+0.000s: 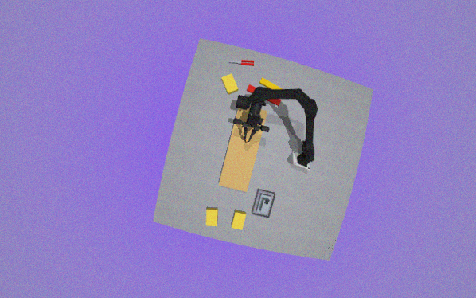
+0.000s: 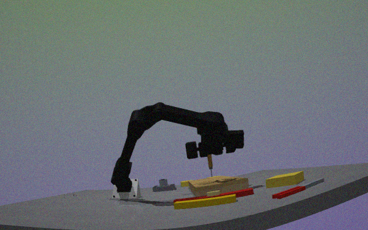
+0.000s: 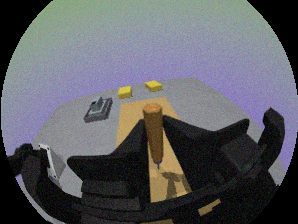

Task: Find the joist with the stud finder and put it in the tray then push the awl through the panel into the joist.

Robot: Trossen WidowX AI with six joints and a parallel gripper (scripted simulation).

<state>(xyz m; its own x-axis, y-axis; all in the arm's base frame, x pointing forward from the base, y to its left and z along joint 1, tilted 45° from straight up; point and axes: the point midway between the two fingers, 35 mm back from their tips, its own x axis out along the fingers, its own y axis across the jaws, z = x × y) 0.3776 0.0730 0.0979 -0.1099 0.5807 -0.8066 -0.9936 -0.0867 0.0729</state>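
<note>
My gripper tip is 60 mm above the awl. Round my gripper tip: yellow bar 410 mm to the right, 150 mm below, 30 mm behind; then stud finder 310 mm to the left, 260 mm behind, 110 mm below; then red level 330 mm to the right, 150 mm below, 10 mm behind.
</note>
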